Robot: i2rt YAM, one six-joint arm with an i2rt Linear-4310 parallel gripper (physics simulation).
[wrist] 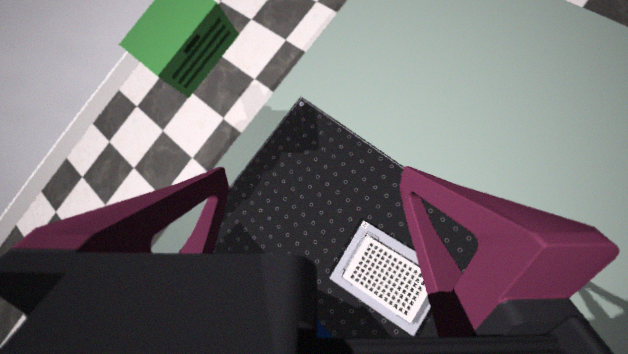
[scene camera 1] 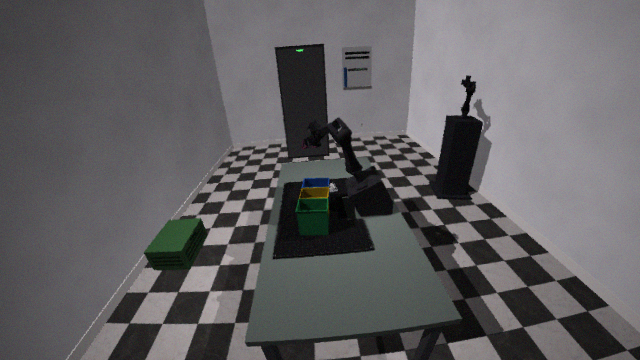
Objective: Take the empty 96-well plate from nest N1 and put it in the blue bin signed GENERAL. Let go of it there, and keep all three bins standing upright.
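Pixels of known places: gripper, between the fingertips: [wrist: 314, 176] [scene camera 1: 307, 148]; arm's base, origin of its link: [scene camera 1: 362, 180].
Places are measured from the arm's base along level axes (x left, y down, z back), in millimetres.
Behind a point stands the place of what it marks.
Note:
The white 96-well plate [scene camera 1: 333, 187] @[x -192, y 170, z -215 mm] [wrist: 387, 275] @[x -200, y 180, z -273 mm] lies flat in a pale grey nest [wrist: 348, 256] @[x -168, y 184, z -337 mm] on the black board, with part of it hidden by the right finger in the wrist view. My gripper [scene camera 1: 307, 144] @[x -227, y -141, z -403 mm] [wrist: 314, 176] @[x -227, y -141, z -403 mm] is open and empty, high above the table, with its magenta fingers wide apart. The blue bin [scene camera 1: 316, 183] @[x -46, y 56, z -316 mm] stands upright behind the yellow bin [scene camera 1: 315, 193] @[x 85, y 58, z -301 mm] and the green bin [scene camera 1: 313, 222] @[x 334, y 100, z -273 mm], which are upright too. A small blue patch shows at the bottom of the wrist view. No nest or bin lettering is readable.
The black perforated board [scene camera 1: 345, 245] @[x 405, y 196, z -86 mm] [wrist: 300, 200] @[x -160, y 196, z -474 mm] lies on the pale green table [scene camera 1: 345, 290] @[x 687, y 209, z -68 mm] [wrist: 450, 75] @[x -543, y 209, z -474 mm]. The arm's dark base [scene camera 1: 372, 195] @[x 106, y 49, z 66 mm] stands right of the bins. A green box [scene camera 1: 177, 237] [wrist: 170, 40] is on the floor. A dark pedestal [scene camera 1: 456, 155] stands at the right.

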